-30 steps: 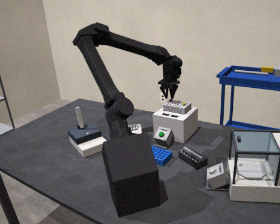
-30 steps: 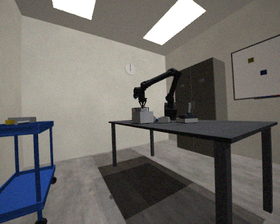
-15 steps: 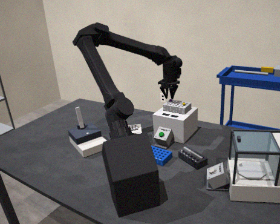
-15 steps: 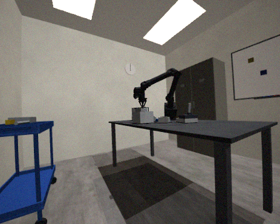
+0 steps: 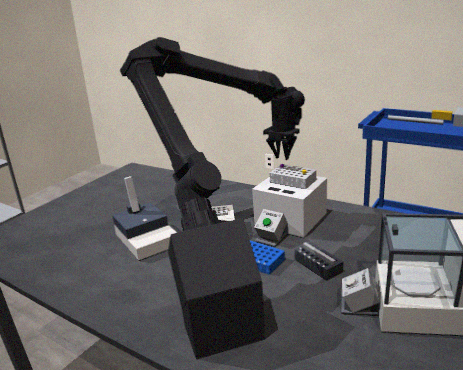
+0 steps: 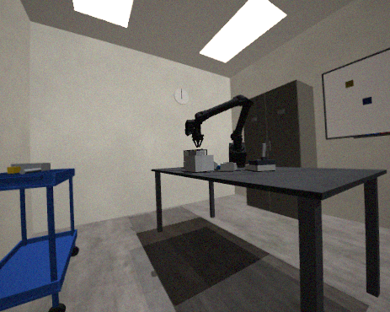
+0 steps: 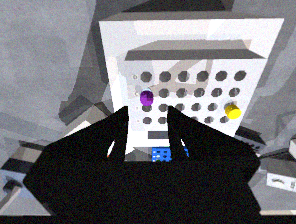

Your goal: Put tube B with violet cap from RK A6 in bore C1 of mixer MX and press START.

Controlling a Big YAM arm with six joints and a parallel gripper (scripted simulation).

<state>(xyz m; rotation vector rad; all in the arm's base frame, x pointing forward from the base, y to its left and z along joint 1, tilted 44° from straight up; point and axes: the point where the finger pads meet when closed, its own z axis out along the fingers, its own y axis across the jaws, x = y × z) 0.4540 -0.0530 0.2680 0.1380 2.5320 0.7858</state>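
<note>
Right now my hand is 5 cm above the tube B. From my hand the other things lie so: blue rack RK: 29 cm behind, 19 cm below, 9 cm to the right; then dry block DB: 22 cm behind, 18 cm below, 11 cm to the left; then dark magnet block MG: 25 cm to the right, 22 cm behind, 19 cm below.
</note>
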